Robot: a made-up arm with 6 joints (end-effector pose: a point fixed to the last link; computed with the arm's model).
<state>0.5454 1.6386 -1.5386 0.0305 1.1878 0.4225</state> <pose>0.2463 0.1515 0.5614 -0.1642 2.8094 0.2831</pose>
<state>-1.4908 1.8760 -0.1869 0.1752 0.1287 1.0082</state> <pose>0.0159 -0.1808 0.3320 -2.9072 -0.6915 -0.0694</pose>
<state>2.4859 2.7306 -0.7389 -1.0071 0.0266 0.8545</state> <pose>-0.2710 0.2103 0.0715 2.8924 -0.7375 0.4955</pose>
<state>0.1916 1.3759 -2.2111 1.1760 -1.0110 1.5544</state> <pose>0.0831 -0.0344 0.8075 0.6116 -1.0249 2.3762</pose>
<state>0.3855 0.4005 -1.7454 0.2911 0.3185 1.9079</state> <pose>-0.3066 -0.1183 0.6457 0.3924 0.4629 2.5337</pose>
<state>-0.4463 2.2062 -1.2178 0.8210 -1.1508 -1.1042</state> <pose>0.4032 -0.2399 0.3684 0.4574 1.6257 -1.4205</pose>
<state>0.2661 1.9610 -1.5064 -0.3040 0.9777 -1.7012</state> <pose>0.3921 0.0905 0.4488 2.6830 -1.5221 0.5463</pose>
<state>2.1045 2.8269 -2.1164 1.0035 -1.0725 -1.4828</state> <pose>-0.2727 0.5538 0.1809 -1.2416 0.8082 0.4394</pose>
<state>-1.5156 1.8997 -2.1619 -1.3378 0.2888 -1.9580</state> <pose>0.0052 -0.4131 0.6642 0.8892 -1.0567 1.0760</pose>
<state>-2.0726 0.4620 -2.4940 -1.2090 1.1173 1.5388</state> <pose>0.1724 0.4252 0.6099 0.2866 -1.0466 -1.3054</pose>
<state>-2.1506 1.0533 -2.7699 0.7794 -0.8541 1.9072</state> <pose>0.1132 0.2341 0.7896 -1.0194 0.2280 0.5579</pose>
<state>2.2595 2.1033 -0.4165 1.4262 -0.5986 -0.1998</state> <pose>-0.1490 0.2366 0.2914 -1.2742 2.2206 0.2096</pose>
